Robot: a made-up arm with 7 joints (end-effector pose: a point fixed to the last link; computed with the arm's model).
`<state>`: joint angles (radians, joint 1 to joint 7).
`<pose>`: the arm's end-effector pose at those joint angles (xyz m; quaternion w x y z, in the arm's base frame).
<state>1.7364 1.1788 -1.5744 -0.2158 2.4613 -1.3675 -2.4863</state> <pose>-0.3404 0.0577 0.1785 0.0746 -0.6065 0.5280 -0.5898</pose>
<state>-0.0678 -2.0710 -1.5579 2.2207 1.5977 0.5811 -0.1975</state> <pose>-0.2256 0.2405 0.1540 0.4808 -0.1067 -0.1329 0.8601</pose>
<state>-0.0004 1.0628 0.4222 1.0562 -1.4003 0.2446 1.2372</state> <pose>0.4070 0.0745 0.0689 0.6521 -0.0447 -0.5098 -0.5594</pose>
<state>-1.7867 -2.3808 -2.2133 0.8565 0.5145 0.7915 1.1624</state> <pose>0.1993 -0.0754 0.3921 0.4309 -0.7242 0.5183 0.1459</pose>
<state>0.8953 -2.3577 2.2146 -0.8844 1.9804 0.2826 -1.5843</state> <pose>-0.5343 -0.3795 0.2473 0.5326 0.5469 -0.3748 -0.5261</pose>
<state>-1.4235 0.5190 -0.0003 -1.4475 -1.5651 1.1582 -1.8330</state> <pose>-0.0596 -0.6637 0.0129 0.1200 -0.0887 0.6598 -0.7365</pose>
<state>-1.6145 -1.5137 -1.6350 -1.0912 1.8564 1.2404 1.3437</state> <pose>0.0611 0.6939 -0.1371 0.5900 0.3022 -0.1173 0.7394</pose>
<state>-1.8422 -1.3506 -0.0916 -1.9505 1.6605 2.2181 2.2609</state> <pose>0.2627 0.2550 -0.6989 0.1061 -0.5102 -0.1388 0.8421</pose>
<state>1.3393 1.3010 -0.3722 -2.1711 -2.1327 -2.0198 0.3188</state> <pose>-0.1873 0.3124 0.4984 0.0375 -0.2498 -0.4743 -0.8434</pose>
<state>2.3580 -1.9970 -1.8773 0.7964 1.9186 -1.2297 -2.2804</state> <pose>0.1024 -0.3780 -0.1023 0.4558 -0.6639 0.5181 0.2883</pose>
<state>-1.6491 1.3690 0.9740 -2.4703 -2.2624 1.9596 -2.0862</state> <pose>0.2647 -0.7586 0.7610 0.0061 0.5304 -0.2593 0.8071</pose>
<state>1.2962 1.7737 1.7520 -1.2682 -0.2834 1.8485 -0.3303</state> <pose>-0.2841 0.3537 0.4161 0.1371 -0.6235 -0.0279 0.7692</pose>
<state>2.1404 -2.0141 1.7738 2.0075 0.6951 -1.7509 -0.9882</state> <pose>-0.1577 -0.4177 0.3537 0.3202 0.0427 -0.9450 -0.0517</pose>
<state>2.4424 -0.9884 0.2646 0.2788 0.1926 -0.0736 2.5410</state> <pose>0.1539 -0.5786 0.1944 0.1147 -0.8684 0.3642 -0.3163</pose>
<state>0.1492 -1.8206 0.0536 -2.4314 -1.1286 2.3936 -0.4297</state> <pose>-0.3869 0.2191 -0.2007 0.1669 -0.5906 0.7604 -0.2125</pose>
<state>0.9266 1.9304 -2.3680 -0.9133 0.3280 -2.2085 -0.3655</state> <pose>0.0981 0.4093 0.6754 0.4751 0.6453 0.1188 0.5863</pose>
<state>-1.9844 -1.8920 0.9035 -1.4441 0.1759 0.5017 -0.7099</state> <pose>0.4864 0.0825 0.0090 0.4744 0.8575 -0.1639 0.1128</pose>
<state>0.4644 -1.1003 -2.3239 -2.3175 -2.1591 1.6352 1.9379</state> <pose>0.1840 -0.2046 -0.3112 0.8193 0.2739 -0.3276 -0.3826</pose>
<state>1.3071 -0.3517 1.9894 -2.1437 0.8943 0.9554 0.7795</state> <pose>-0.1077 0.3365 -0.2502 0.6279 0.5724 -0.4431 0.2858</pose>
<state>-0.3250 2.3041 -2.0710 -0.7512 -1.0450 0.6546 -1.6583</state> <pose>0.6734 0.1179 0.6448 0.7828 -0.5890 0.0931 -0.1777</pose>
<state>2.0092 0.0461 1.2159 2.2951 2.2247 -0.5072 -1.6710</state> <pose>-0.1522 0.0134 -0.1574 0.9669 0.1089 -0.2204 -0.0679</pose>
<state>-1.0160 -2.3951 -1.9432 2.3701 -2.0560 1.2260 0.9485</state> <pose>-0.0473 0.1304 0.4235 0.3410 -0.3629 -0.8221 -0.2760</pose>
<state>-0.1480 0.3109 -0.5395 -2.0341 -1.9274 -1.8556 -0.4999</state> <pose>0.5743 -0.0192 0.0172 0.4269 0.9028 0.0511 0.0131</pose>
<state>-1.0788 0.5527 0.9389 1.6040 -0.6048 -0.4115 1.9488</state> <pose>0.3474 -0.4161 -0.3128 0.2881 0.2879 -0.4109 -0.8156</pose>
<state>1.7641 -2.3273 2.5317 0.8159 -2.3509 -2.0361 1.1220</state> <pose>-0.3049 -0.5448 0.5973 0.0196 0.1933 -0.7177 -0.6687</pose>
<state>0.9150 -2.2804 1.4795 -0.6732 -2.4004 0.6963 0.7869</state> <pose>-0.5637 -0.0534 0.1916 0.1678 0.2767 0.3369 0.8842</pose>
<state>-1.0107 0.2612 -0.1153 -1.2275 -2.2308 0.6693 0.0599</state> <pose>0.2231 -0.1452 -0.0553 0.2998 -0.2537 -0.8909 0.2283</pose>
